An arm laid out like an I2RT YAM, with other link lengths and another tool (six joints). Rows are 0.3 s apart.
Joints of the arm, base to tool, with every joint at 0 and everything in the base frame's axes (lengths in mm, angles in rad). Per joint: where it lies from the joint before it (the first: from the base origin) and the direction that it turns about. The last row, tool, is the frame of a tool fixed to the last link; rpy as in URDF.
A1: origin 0 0 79.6 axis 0 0 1
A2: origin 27.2 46.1 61.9 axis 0 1 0
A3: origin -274.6 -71.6 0 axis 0 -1 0
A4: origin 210.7 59.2 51.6 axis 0 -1 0
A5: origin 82.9 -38 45.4 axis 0 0 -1
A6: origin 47.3 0 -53.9 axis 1 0 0
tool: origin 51 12 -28 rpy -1.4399 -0.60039 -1.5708
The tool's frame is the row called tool.
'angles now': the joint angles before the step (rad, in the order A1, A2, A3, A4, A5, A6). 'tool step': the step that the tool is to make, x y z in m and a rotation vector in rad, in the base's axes. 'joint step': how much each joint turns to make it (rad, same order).
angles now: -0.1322, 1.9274, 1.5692, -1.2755, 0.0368, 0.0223
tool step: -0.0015, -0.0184, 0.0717, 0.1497, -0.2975, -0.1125
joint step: -0.1311, -0.1726, 0.1119, -0.0216, -0.2052, -0.0033
